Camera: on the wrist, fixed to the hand. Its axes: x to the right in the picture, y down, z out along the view.
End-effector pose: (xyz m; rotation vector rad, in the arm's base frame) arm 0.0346 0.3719 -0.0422 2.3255 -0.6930 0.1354
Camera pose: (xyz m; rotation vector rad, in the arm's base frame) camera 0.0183 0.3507 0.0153 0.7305 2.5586 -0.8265
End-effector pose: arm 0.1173 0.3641 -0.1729 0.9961 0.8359 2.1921
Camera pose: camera 0.0749 0.3289 -0.1416 -0.8417 0.6882 -0.4151
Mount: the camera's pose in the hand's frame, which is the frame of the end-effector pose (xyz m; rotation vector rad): 0.0116 0.0557 -0.0279 -0.3057 0.2659 -3.0424
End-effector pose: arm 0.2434 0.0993 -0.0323 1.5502 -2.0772 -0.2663
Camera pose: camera 0.2094 0.1107 0.0199 2.3486 1.7613 -0.8994
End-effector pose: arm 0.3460 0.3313 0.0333 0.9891 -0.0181 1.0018
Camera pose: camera 0.3018 0.3680 0.0601 -0.2174 1.1228 -1.6711
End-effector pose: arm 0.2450 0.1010 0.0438 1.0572 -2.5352 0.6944
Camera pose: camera 0.1992 0.1434 0.0548 2.2002 0.8318 -0.5145
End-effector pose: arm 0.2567 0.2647 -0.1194 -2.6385 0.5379 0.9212
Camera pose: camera 0.2556 0.2016 -0.1143 -0.7230 -2.5532 -0.5410
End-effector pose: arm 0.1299 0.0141 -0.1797 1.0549 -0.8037 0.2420
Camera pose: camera 0.1212 0.0633 -0.1407 0.8264 1.4571 -2.1148
